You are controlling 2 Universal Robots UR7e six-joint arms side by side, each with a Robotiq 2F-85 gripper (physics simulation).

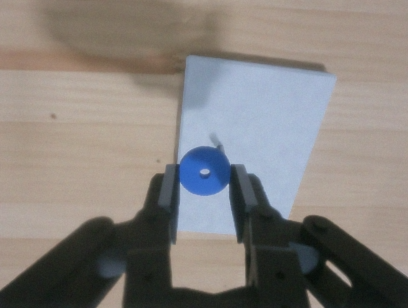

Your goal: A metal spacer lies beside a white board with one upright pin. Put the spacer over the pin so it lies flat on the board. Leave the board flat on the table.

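Frame: origin at the left arm's base, x ahead, y left, z up, level; metres.
Seen in the pictures: left gripper, fingertip midpoint: (204,178).
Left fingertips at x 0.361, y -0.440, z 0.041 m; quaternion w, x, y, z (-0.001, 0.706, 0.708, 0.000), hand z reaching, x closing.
Observation:
Offsets run from my left fingertips to a thing's middle. Level surfaces: height alone.
The spacer @(0.004 m back, 0.000 m left, 0.000 m up) (192,172) is a round blue disc with a small hole in its middle. My left gripper (204,178) is shut on it, one finger at each side, and holds it above the white board @(0.027 m ahead, 0.035 m left, 0.059 m down) (270,115). The board's pale surface shows through the hole. The board lies on the table, with a dark shadow along its far edge. A small grey pin @(0.012 m ahead, 0.015 m left, 0.052 m down) (218,145) shows just beyond the spacer's upper rim, slightly right of the hole; its lower part is hard to make out. The spacer and fingers hide part of the board. My right gripper does not show.
The light wooden table @(0.079 m down) (90,165) shows around the board. A soft grey shadow falls across the table at the upper left and onto the board's upper left corner.

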